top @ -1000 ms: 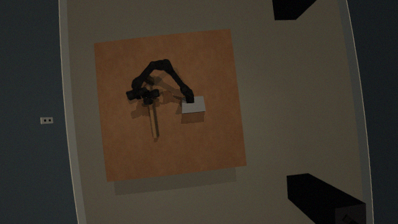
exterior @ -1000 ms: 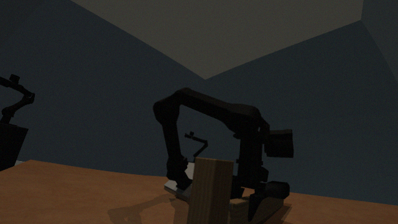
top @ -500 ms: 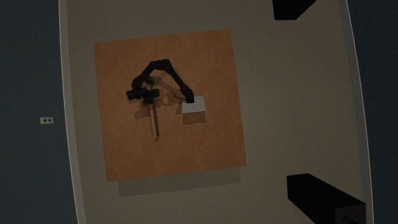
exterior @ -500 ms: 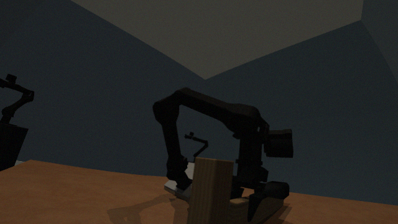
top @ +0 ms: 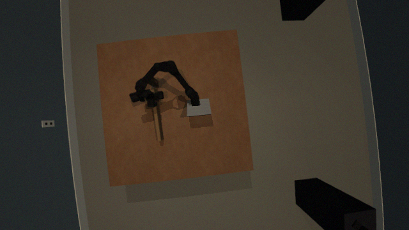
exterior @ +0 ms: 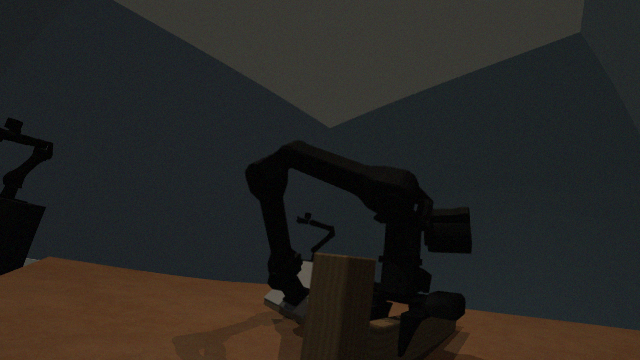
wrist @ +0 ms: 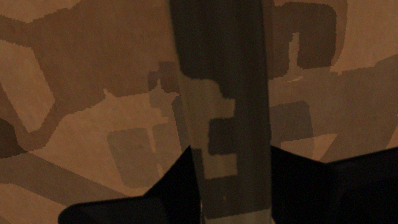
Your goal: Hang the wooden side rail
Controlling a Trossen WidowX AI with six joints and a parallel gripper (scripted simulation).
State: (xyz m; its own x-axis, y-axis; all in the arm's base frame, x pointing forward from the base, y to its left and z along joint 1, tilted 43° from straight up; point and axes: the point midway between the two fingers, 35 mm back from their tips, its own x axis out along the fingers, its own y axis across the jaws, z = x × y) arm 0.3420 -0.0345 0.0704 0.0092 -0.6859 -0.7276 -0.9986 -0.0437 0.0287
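Right now my gripper tip is 10 mm short of the headboard post, 130 mm to the left of it and 40 mm below it.
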